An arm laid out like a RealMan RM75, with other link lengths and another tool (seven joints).
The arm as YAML. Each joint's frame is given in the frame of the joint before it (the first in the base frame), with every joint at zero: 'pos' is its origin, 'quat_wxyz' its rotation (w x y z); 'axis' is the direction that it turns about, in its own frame. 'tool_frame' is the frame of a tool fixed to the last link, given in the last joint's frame.
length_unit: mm
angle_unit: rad
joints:
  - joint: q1
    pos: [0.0, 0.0, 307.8]
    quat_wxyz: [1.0, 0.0, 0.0, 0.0]
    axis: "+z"
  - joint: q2
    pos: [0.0, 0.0, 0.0]
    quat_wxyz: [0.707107, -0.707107, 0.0, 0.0]
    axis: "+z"
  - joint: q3
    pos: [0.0, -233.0, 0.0]
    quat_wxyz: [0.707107, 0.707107, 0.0, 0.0]
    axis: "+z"
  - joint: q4
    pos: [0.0, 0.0, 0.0]
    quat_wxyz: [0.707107, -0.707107, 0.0, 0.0]
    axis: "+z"
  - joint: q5
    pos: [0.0, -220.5, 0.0]
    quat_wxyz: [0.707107, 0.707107, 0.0, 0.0]
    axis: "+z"
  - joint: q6
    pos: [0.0, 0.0, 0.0]
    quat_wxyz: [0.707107, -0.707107, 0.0, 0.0]
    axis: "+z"
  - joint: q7
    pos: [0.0, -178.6, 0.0]
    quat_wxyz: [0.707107, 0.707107, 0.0, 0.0]
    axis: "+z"
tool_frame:
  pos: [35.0, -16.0, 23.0]
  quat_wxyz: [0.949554, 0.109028, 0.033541, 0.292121]
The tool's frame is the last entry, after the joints.
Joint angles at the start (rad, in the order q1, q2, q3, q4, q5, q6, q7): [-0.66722, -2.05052, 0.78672, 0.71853, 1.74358, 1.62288, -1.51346]
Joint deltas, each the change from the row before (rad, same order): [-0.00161, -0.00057, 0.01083, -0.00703, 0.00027, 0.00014, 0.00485]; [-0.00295, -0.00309, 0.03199, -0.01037, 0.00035, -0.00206, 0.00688]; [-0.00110, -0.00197, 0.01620, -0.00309, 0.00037, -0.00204, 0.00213]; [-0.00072, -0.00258, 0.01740, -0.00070, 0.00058, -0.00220, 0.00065]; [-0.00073, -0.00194, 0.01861, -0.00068, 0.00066, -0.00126, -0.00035]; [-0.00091, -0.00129, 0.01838, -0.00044, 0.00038, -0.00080, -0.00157]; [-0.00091, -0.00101, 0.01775, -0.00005, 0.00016, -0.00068, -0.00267]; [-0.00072, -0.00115, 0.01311, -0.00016, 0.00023, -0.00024, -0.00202]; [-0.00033, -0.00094, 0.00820, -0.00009, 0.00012, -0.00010, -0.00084]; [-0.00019, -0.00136, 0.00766, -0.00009, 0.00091, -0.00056, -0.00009]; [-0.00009, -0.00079, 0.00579, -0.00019, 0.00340, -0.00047, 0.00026]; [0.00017, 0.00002, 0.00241, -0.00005, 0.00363, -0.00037, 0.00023]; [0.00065, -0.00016, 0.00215, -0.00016, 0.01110, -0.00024, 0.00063]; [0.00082, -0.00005, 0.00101, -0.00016, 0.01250, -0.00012, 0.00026]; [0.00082, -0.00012, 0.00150, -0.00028, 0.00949, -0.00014, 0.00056]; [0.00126, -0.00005, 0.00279, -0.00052, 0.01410, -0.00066, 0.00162]
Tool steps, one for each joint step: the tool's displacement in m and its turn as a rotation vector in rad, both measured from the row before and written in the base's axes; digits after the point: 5 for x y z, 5 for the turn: [0.00059, -0.00155, -0.00380, -0.01006, 0.00452, -0.00592]; [0.00217, -0.00398, -0.00978, -0.02586, 0.01431, -0.01504]; [0.00110, -0.00190, -0.00471, -0.01198, 0.00783, -0.00698]; [0.00134, -0.00204, -0.00479, -0.01235, 0.00868, -0.00753]; [0.00129, -0.00231, -0.00483, -0.01403, 0.00947, -0.00796]; [0.00124, -0.00225, -0.00448, -0.01421, 0.00933, -0.00753]; [0.00118, -0.00214, -0.00414, -0.01393, 0.00892, -0.00670]; [0.00092, -0.00174, -0.00321, -0.01087, 0.00629, -0.00503]; [0.00058, -0.00118, -0.00206, -0.00671, 0.00380, -0.00341]; [0.00046, -0.00118, -0.00218, -0.00609, 0.00416, -0.00340]; [-0.00012, -0.00102, -0.00197, -0.00523, 0.00591, -0.00279]; [-0.00051, -0.00048, -0.00102, -0.00248, 0.00489, -0.00107]; [-0.00171, -0.00099, -0.00207, -0.00488, 0.01162, -0.00111]; [-0.00205, -0.00093, -0.00198, -0.00479, 0.01231, -0.00022]; [-0.00163, -0.00086, -0.00168, -0.00408, 0.00970, -0.00050]; [-0.00250, -0.00130, -0.00255, -0.00568, 0.01502, -0.00136]
